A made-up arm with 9 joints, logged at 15 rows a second.
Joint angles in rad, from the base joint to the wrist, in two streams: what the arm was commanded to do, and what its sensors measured. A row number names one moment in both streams.
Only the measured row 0 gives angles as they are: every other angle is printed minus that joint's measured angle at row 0.
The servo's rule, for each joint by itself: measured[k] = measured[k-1] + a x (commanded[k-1-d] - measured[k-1]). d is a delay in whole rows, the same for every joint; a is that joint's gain. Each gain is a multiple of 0.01, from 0.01 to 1. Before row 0 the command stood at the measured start. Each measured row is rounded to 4 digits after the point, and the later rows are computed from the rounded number. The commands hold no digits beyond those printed.
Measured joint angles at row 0:
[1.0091 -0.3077 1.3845 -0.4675 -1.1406 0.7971 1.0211 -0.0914 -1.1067]
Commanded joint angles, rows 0 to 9:
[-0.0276 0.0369 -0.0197 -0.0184 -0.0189 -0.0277 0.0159 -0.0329 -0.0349]
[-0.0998 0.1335 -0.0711 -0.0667 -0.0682 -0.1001 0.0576 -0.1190 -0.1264]
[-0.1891 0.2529 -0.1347 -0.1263 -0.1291 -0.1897 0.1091 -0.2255 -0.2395]
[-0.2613 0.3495 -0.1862 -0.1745 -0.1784 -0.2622 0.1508 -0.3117 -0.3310]
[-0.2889 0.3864 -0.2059 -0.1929 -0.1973 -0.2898 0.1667 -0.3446 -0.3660]
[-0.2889 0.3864 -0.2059 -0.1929 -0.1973 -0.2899 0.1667 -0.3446 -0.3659]
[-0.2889 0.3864 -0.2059 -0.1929 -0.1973 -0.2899 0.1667 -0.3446 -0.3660]
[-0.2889 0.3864 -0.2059 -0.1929 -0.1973 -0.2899 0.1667 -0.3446 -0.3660]
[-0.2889 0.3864 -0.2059 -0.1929 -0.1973 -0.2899 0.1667 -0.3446 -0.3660]
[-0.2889 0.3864 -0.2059 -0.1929 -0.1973 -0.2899 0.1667 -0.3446 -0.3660]
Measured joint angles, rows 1 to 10:
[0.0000 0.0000 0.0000 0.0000 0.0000 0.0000 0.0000 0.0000 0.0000]
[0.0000 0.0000 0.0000 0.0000 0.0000 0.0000 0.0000 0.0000 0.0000]
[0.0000 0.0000 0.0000 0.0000 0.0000 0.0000 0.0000 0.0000 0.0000]
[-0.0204 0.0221 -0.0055 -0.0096 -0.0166 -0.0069 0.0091 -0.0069 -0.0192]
[-0.0792 0.0889 -0.0239 -0.0393 -0.0620 -0.0302 0.0367 -0.0304 -0.0782]
[-0.1605 0.1873 -0.0549 -0.0845 -0.1210 -0.0701 0.0780 -0.0714 -0.1669]
[-0.2351 0.2846 -0.0917 -0.1313 -0.1715 -0.1181 0.1195 -0.1219 -0.2572]
[-0.2749 0.3457 -0.1237 -0.1633 -0.1942 -0.1610 0.1464 -0.1687 -0.3170]
[-0.2853 0.3701 -0.1467 -0.1787 -0.1969 -0.1932 0.1580 -0.2056 -0.3439]
[-0.2880 0.3799 -0.1633 -0.1861 -0.1973 -0.2174 0.1630 -0.2348 -0.3561]
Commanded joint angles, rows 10 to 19:
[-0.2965 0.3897 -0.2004 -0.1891 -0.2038 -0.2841 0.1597 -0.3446 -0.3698]
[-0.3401 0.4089 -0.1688 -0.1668 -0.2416 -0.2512 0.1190 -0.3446 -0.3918]
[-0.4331 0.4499 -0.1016 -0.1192 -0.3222 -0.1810 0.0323 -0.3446 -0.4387]
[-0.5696 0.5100 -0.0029 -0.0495 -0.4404 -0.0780 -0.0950 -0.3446 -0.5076]
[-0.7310 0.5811 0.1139 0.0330 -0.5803 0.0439 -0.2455 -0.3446 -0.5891]
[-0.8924 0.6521 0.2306 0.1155 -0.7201 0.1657 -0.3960 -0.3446 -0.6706]
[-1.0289 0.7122 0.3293 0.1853 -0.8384 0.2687 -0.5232 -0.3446 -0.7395]
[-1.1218 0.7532 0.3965 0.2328 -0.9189 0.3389 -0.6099 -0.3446 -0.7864]
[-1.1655 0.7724 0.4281 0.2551 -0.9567 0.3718 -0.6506 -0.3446 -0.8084]
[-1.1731 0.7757 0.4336 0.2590 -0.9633 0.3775 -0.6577 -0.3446 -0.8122]
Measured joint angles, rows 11 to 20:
[-0.2887 0.3838 -0.1752 -0.1896 -0.1973 -0.2355 0.1651 -0.2579 -0.3615]
[-0.2888 0.3854 -0.1838 -0.1913 -0.1973 -0.2491 0.1660 -0.2761 -0.3640]
[-0.2889 0.3860 -0.1900 -0.1921 -0.1973 -0.2593 0.1664 -0.2905 -0.3651]
[-0.2945 0.3882 -0.1929 -0.1905 -0.2030 -0.2655 0.1626 -0.3019 -0.3677]
[-0.3282 0.4006 -0.1862 -0.1782 -0.2370 -0.2619 0.1377 -0.3109 -0.3810]
[-0.4058 0.4302 -0.1625 -0.1475 -0.3120 -0.2417 0.0776 -0.3180 -0.4127]
[-0.5270 0.4781 -0.1178 -0.0965 -0.4250 -0.2008 -0.0208 -0.3236 -0.4649]
[-0.6780 0.5399 -0.0529 -0.0292 -0.5617 -0.1396 -0.1489 -0.3280 -0.5332]
[-0.8367 0.6072 0.0265 0.0460 -0.7011 -0.0633 -0.2897 -0.3315 -0.6088]
[-0.9789 0.6702 0.1113 0.1184 -0.8219 0.0197 -0.4228 -0.3343 -0.6807]

